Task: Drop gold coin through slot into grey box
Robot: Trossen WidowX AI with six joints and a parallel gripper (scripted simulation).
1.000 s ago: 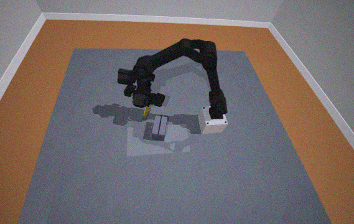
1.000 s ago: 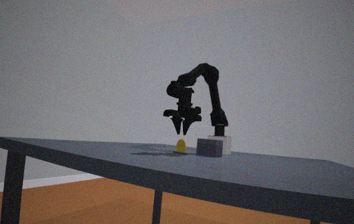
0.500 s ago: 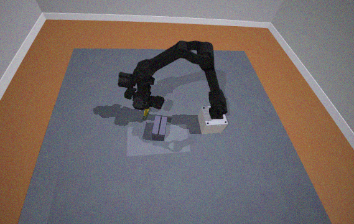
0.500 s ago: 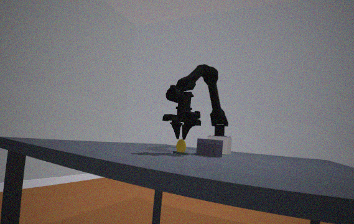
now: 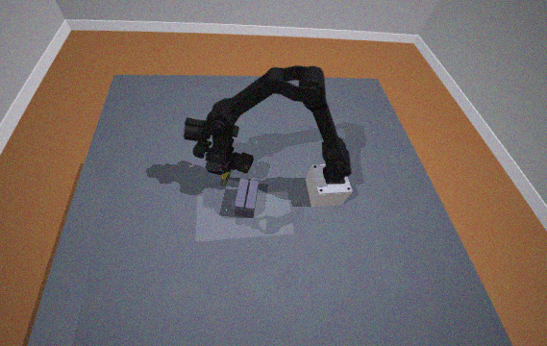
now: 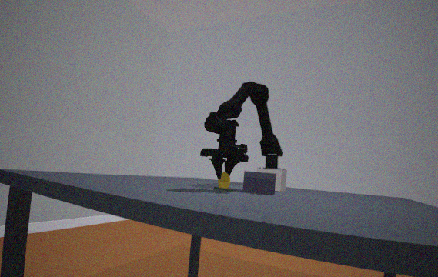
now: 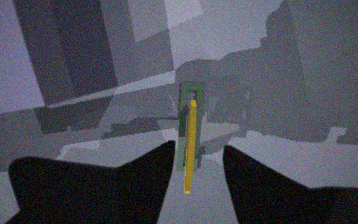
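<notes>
Now: the gold coin 10 mm behind my gripper tip and 10 mm below it.
</notes>
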